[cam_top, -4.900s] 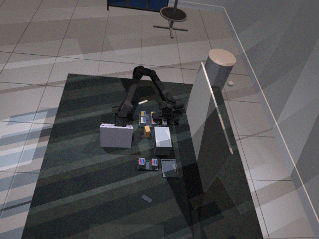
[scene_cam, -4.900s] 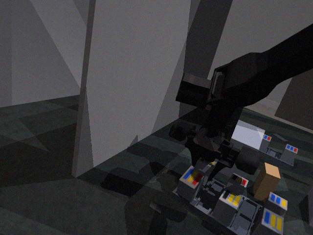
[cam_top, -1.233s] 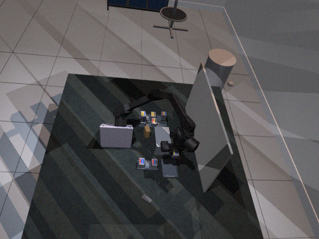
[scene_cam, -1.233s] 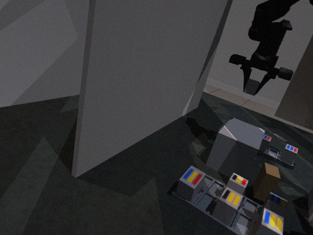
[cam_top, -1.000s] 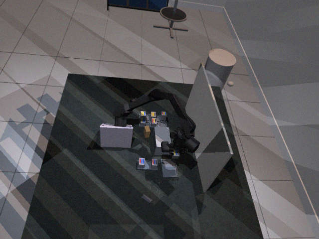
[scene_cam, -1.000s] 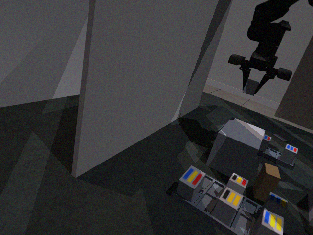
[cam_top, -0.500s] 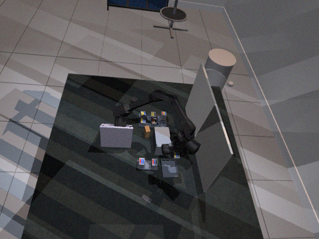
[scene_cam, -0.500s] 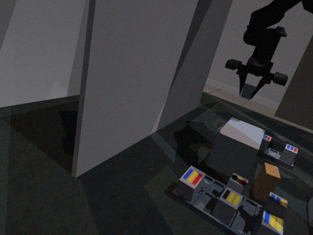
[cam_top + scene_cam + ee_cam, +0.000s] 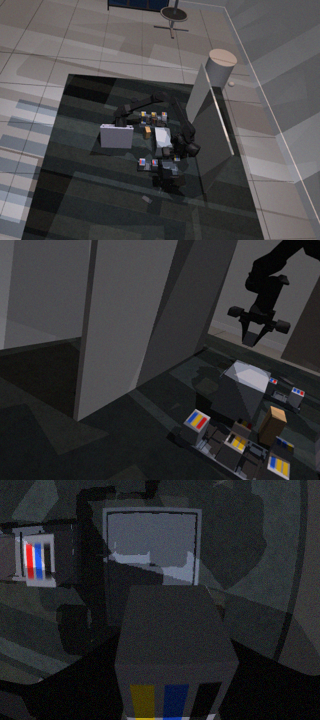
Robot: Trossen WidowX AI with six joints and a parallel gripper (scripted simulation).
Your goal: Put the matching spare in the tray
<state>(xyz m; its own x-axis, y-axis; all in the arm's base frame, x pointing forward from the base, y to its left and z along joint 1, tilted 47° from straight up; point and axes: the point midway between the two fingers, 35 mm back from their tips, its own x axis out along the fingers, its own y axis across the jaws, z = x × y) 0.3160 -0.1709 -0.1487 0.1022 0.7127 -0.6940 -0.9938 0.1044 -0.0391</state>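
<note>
The grey tray is 130 mm below my gripper tip, 10 mm to the left of it and 10 mm behind it. From my gripper tip the other things lie so: grey spare block (30 mm above); then mounted unit (200 mm to the left, 80 mm below, 40 mm behind); then rack (150 mm behind, 120 mm below, 30 mm to the left).
</note>
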